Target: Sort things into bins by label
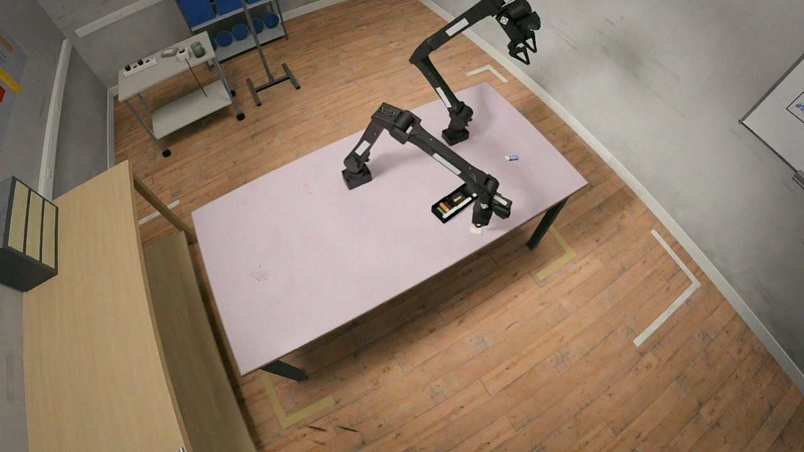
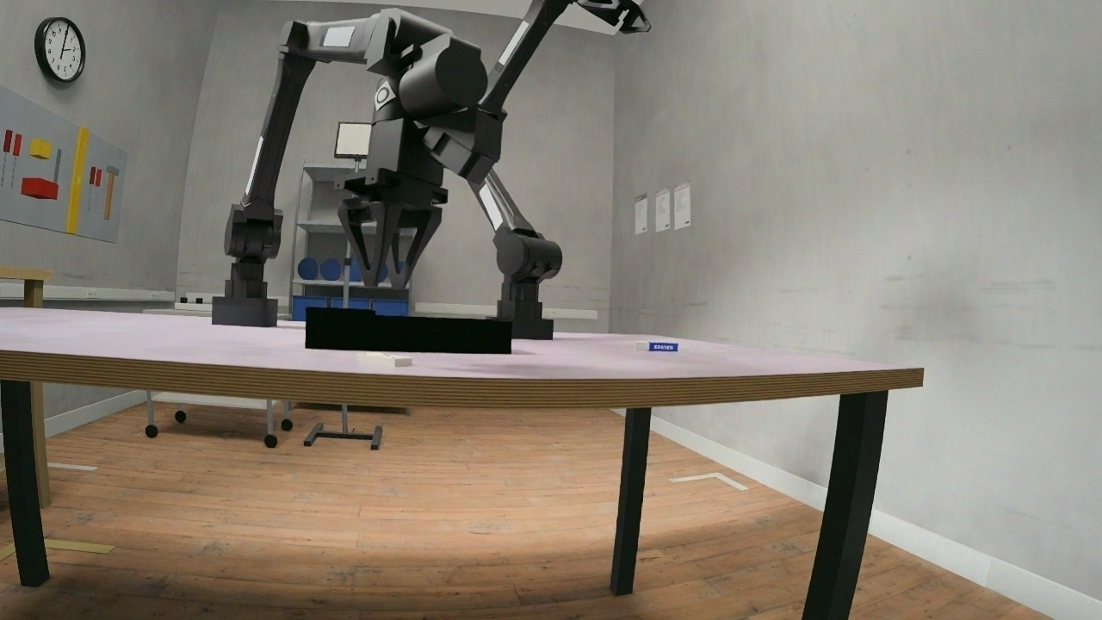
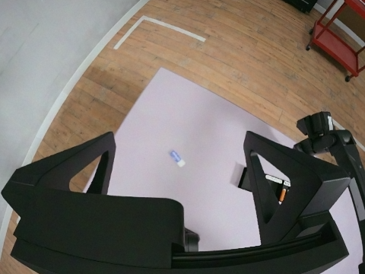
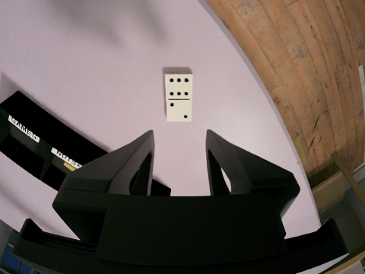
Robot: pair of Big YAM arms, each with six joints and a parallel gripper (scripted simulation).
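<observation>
Right now my right hand is 70 mm above the white die. The rest, counted from my right hand: eraser 250 mm behind, 380 mm to the left, 70 mm below; orange battery 160 mm behind, 60 mm to the right, 60 mm below; brass bolt 170 mm behind, 10 mm to the left, 60 mm below.
</observation>
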